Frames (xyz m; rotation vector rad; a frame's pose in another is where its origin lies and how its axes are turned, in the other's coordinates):
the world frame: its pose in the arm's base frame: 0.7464 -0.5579 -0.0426 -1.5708 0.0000 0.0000
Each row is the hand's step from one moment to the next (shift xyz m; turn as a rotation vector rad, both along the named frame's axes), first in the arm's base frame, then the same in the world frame.
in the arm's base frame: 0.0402 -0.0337 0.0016 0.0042 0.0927 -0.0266
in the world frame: 0.0402 -0.0016 -0.0337 0.0042 0.0266 0.0927
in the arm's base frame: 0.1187 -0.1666 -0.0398 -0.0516 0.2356 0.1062
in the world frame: 0.1187 0.0398 -0.1666 -0.0516 -0.1062 0.2356
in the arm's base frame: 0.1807 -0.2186 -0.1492 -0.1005 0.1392 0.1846
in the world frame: 0.1807 0.1492 -0.2186 -0.1005 -0.1846 0.1392
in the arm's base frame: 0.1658 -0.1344 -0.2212 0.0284 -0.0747 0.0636
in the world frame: 0.1658 0.2212 -0.1344 0.0284 -0.0636 -0.0747
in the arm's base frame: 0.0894 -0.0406 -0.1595 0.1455 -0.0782 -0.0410
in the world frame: 0.0894 0.1595 -0.0406 0.1455 0.0410 -0.0782
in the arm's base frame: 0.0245 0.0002 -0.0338 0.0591 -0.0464 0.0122
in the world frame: 0.0245 0.0338 0.0002 0.0591 -0.0122 -0.0464
